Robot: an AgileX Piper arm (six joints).
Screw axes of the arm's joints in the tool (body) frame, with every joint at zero. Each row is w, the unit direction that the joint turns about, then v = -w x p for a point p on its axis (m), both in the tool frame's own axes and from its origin. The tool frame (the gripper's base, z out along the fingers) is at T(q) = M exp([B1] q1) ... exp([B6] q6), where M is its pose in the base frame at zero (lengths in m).
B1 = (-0.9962, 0, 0.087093, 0.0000, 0.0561, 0.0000)
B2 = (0, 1, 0, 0.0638, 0.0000, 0.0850)
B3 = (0, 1, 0, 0.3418, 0.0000, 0.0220)
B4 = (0, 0, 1, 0.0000, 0.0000, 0.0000)
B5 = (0, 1, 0, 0.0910, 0.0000, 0.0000)
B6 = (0, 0, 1, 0.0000, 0.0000, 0.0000)
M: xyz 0.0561 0.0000 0.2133 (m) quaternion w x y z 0.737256 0 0.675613 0
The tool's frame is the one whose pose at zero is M.
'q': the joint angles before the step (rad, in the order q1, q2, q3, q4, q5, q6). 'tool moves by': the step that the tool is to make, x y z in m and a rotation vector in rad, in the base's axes. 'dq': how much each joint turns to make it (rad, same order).
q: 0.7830 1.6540 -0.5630 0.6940 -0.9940 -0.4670
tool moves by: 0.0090 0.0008 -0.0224 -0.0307 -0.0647 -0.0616
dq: -0.0029 0.1301 -0.0071 0.0041 -0.1690 0.0309
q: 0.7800 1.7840 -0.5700 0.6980 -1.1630 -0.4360
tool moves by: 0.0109 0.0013 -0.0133 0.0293 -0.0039 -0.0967
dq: 0.0000 0.0850 -0.0471 0.0861 -0.0610 0.0259
